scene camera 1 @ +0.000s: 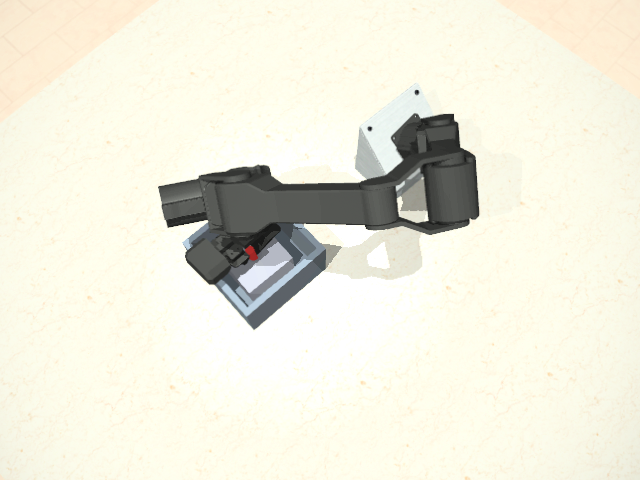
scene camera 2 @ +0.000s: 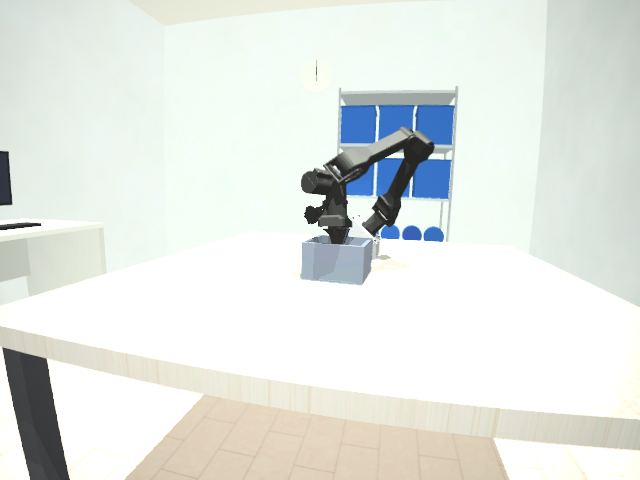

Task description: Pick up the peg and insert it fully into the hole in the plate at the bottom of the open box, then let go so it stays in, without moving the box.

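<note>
The red peg [scene camera 1: 251, 252] shows in part between the fingers in scene camera 1; its lower end is hidden. My gripper [scene camera 1: 250, 250] [scene camera 2: 338, 239] points down into the open box and is shut on the peg. The blue-grey open box [scene camera 1: 290, 292] [scene camera 2: 333, 263] stands on the table. The pale plate [scene camera 1: 265, 276] lies at the bottom of the box, partly covered by the gripper. The hole does not show, and I cannot tell how deep the peg sits. In scene camera 2 the fingertips reach below the box rim and the peg is hidden.
The arm reaches over the box from its light metal wedge base [scene camera 1: 385, 126]. The box walls stand close around the fingers. The table [scene camera 1: 413, 335] [scene camera 2: 320, 330] carries the box and the base. A shelf rack [scene camera 2: 398, 96] with blue bins stands behind the table.
</note>
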